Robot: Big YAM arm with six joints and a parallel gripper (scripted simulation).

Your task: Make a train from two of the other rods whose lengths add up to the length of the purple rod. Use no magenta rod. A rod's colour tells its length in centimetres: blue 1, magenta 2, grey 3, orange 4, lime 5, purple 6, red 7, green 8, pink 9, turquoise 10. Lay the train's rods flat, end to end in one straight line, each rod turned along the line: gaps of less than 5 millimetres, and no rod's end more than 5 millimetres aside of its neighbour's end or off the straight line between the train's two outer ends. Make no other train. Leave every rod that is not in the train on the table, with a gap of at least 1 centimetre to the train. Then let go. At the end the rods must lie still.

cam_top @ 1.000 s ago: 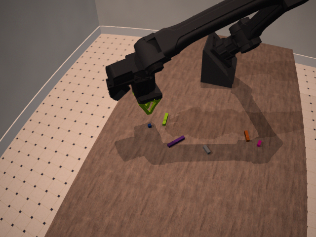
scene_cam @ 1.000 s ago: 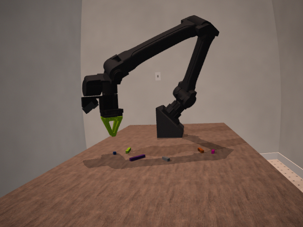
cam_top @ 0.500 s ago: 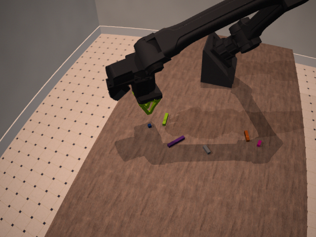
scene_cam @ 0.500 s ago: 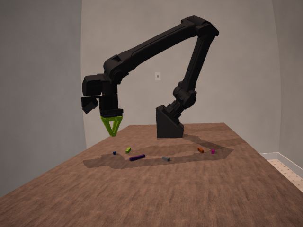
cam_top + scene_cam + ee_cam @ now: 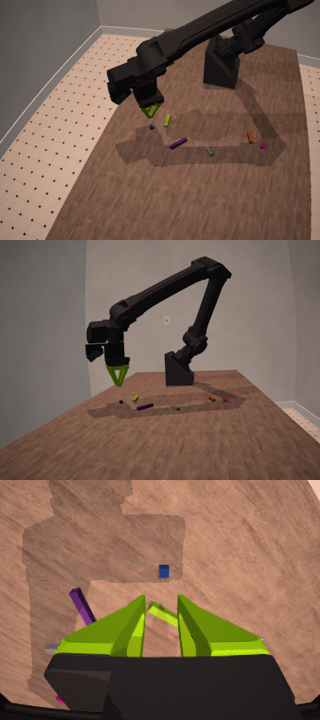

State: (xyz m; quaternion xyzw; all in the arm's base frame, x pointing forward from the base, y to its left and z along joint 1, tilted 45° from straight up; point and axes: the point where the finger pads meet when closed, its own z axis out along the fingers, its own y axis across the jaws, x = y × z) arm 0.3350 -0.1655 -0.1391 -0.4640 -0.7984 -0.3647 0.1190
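The blue rod lies 70 mm below my hand. The rest, counted from my hand: grey rod 60 mm ahead, 200 mm to the left, 70 mm below; purple rod 50 mm ahead, 100 mm to the left, 70 mm below; lime rod 40 mm behind, 50 mm to the left, 70 mm below.
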